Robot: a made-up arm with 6 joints.
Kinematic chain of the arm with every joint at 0, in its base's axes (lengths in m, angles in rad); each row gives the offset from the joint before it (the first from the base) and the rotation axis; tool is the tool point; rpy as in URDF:
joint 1: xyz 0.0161 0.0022 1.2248 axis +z
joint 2: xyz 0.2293 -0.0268 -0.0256 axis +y
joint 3: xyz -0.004 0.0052 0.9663 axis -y
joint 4: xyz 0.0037 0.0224 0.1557 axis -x
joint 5: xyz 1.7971 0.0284 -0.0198 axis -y
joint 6: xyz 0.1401 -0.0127 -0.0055 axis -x
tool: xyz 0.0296 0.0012 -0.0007 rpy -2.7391 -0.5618 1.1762
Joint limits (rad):
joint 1: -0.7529..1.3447
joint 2: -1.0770..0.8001
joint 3: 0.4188..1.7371
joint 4: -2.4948..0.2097
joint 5: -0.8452..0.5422
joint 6: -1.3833..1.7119
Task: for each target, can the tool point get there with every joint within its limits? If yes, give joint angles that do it. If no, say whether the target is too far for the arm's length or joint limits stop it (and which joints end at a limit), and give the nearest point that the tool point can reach.
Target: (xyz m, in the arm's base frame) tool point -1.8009 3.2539 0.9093
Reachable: no: too far | nearest point -1.7590 1.7925 2.0053 | short by 1.827 m
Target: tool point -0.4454 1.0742 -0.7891
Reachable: no: joint limits stop it (at a limit: joint 1, joint 2, joint 3, joint 5) | nearest point 0.5816 2.6366 1.1731 | short by 2.710 m
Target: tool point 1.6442 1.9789 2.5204
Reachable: yes | joints 0.8373 0.4692 0.6139 -1.6290 -0.5607 -0.8389
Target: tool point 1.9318 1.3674 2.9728
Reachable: yes | joints 0.5714 0.4107 0.7889 -1.6505 -0.5460 -0.0338
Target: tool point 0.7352 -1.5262 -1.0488
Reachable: no: joint limits stop it (at a limit: joint 1, joint 2, joint 3, joint 4, joint 5) | nearest point 1.9704 -1.8501 1.1692 | short by 2.559 m
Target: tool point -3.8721 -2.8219 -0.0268
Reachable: no: too far | nearest point -2.0263 -1.4813 1.9968 | short by 3.049 m
